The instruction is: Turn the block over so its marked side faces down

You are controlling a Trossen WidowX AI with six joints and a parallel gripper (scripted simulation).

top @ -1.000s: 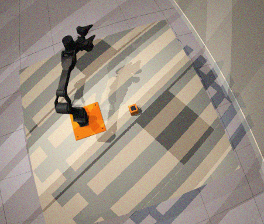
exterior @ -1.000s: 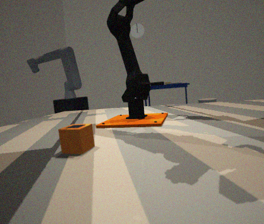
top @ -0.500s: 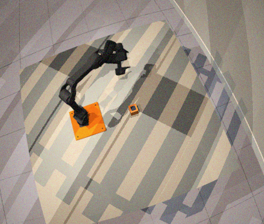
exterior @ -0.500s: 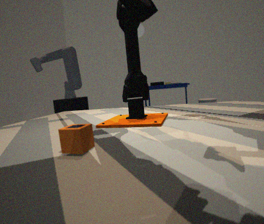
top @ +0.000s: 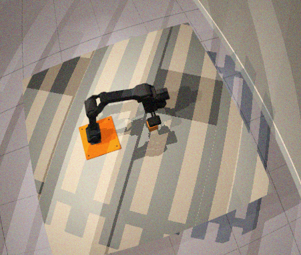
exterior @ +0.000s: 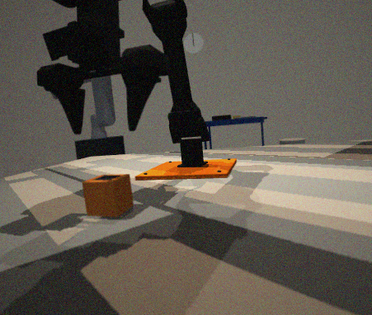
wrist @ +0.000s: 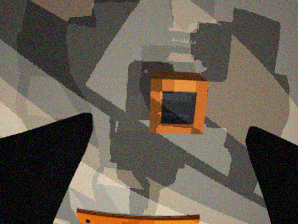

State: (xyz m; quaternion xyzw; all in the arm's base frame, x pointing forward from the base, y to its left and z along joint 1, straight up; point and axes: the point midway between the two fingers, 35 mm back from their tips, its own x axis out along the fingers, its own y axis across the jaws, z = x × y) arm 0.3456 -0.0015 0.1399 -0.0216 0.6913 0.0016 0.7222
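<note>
Now: the orange block 1 cm behind my gripper tip, 1 cm to the right of it and 8 cm below it.
</note>
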